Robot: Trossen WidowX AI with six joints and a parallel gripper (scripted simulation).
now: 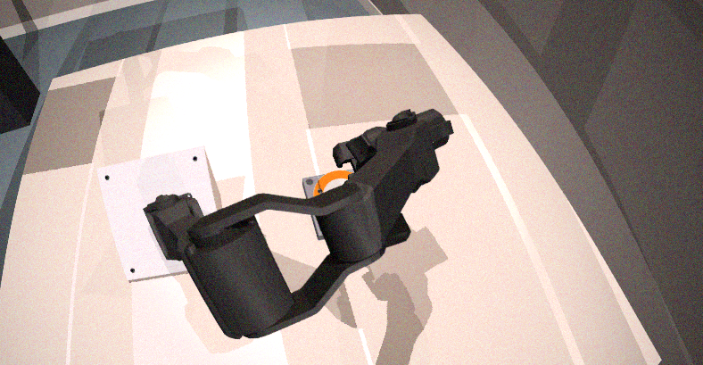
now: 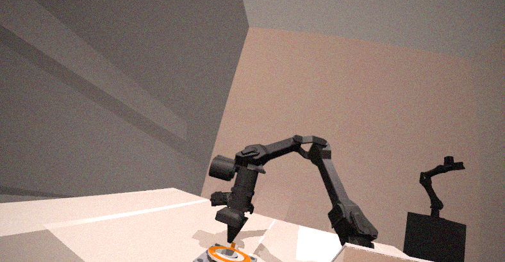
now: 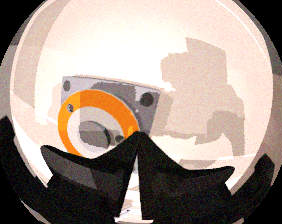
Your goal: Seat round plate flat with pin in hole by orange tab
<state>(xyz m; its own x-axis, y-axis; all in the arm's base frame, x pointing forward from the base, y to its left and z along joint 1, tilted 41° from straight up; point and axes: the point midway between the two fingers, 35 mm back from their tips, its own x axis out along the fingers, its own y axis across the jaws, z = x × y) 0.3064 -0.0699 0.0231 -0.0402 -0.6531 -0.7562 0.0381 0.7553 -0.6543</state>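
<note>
My gripper tip is 30 mm to the right of the round plate, 10 mm past it and 10 mm above it. From my gripper tip the other things lie so: base 50 mm to the left, 20 mm below, 20 mm behind.
</note>
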